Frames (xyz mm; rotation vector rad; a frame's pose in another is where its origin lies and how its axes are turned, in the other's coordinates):
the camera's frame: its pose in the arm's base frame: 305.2 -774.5 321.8 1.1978 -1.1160 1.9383
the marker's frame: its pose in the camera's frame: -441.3 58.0 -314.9 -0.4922 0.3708 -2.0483
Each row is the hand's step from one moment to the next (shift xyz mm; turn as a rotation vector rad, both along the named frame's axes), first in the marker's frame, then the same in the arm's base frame.
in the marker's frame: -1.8 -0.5 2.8 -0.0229 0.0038 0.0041
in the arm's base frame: -1.1 -2.7 1.6 -0.0218 -0.0053 0.0071
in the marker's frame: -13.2 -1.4 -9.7 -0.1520 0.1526 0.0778
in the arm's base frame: -14.7 3.2 -6.6 -0.1467 0.0142 0.1753
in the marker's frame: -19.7 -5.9 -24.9 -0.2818 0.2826 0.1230
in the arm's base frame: -23.7 9.6 -19.7 -0.2762 0.0412 0.3105
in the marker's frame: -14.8 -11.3 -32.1 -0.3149 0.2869 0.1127
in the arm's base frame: -19.9 12.2 -28.9 -0.3110 0.0444 0.3091
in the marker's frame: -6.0 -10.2 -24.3 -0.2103 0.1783 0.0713
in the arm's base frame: -9.8 9.2 -23.4 -0.2072 0.0236 0.1939
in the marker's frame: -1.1 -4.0 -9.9 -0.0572 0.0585 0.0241
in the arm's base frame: -2.7 4.1 -9.5 -0.0563 0.0097 0.0633
